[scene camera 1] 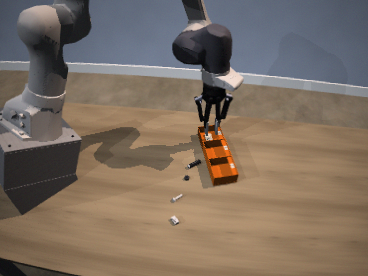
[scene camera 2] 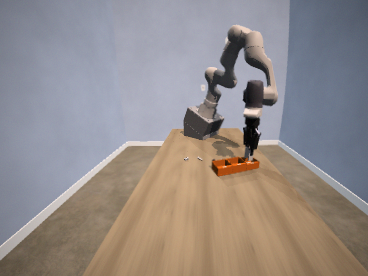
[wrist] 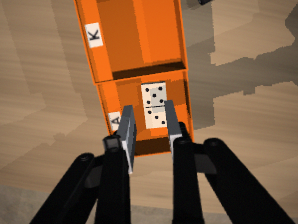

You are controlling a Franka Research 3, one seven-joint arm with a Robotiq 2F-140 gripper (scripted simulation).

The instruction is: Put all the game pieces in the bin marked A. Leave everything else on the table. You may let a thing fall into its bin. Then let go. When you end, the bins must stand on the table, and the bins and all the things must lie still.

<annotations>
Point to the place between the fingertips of my gripper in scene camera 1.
210,133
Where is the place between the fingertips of my gripper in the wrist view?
150,116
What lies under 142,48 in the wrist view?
An orange bin.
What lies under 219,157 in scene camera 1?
An orange bin.
</annotations>
